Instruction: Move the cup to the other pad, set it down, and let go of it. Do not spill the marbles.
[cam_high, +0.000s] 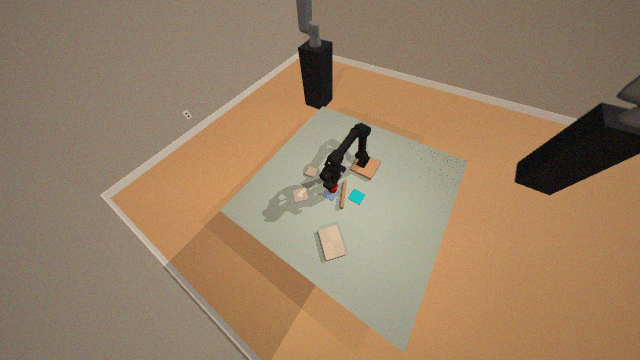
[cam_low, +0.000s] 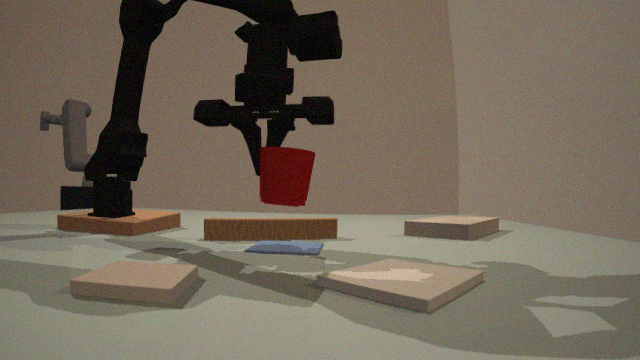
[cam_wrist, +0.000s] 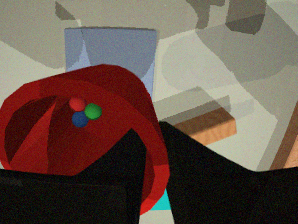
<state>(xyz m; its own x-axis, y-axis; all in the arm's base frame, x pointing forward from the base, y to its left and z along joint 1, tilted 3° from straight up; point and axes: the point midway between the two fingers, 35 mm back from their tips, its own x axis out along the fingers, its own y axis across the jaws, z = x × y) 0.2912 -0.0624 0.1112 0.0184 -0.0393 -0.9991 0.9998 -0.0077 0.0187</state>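
My gripper tip is now 16 cm to the right of the cyan pad, 10 cm above it and 4 cm past it. The rest, counted from my gripper tip: long wooden bar (9 cm below, 7 cm to the left); then red cup (3 cm ahead).
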